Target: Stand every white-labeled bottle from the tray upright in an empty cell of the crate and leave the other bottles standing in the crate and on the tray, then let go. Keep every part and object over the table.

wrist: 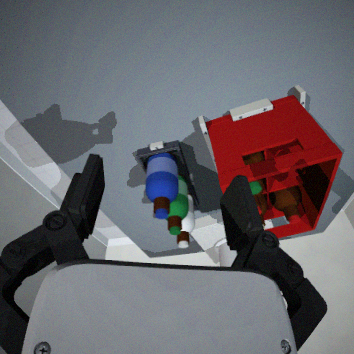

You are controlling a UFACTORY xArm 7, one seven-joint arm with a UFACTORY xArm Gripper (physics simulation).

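Places are measured from the arm's base along level axes (x right, y ahead, z up), in centimetres.
Where they show: gripper, fingertip midpoint: (167, 178).
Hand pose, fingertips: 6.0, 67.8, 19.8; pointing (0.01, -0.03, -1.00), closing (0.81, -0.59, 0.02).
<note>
Each offset is from my fingertips to the top centre of the thing, as dx, dy, dz. "spot": to the spot under its first point. Level surfaces: height alone.
The dark tray {spot: -14.1, -16.5, -26.2} (143, 151) stands left of the crate in the wrist view and holds a row of bottles. A blue bottle {-12.1, -22.0, -11.6} (161, 186) with a pale blue band is nearest the top of the view, then a green bottle {-12.9, -30.3, -11.6} (179, 204), then a white bottle {-14.4, -38.9, -11.6} (188, 220), partly hidden behind the green one. The red crate {+10.0, -29.9, -10.1} (265, 125) stands at the right. In its cells are brown bottles, one {+13.9, -38.7, -11.3} (286, 201) at the right and others partly hidden, one with a green cap {spot: +6.5, -21.0, -11.3} (255, 188). My gripper (167, 178) is open and empty, its right finger overlapping the crate's near left corner in view.
White brackets {spot: +10.6, -15.1, -25.1} (251, 109) are on the crate's outer side. A pale cylindrical part (227, 254) shows behind the right finger. The grey table top {dz -27.6} (150, 60) runs past the tray and crate, with an edge at lower left. Dark shadows fall left of the tray.
</note>
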